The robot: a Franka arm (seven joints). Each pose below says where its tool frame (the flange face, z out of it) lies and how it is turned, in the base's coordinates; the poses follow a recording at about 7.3 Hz.
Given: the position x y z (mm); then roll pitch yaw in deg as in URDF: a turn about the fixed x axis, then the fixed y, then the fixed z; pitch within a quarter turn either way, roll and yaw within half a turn.
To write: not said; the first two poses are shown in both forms.
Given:
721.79 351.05 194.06 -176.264 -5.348 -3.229
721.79 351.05 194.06 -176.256 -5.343 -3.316
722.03 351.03 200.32 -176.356 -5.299 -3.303
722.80 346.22 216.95 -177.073 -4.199 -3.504
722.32 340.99 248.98 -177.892 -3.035 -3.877
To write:
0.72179 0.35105 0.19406 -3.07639 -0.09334 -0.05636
0.72179 0.35105 0.19406 -3.07625 -0.09325 -0.05788
0.72203 0.35103 0.20032 -3.07799 -0.09248 -0.05765
0.72280 0.34622 0.21695 -3.09051 -0.07329 -0.06116
0.72232 0.34099 0.24898 -3.10480 -0.05297 -0.06767

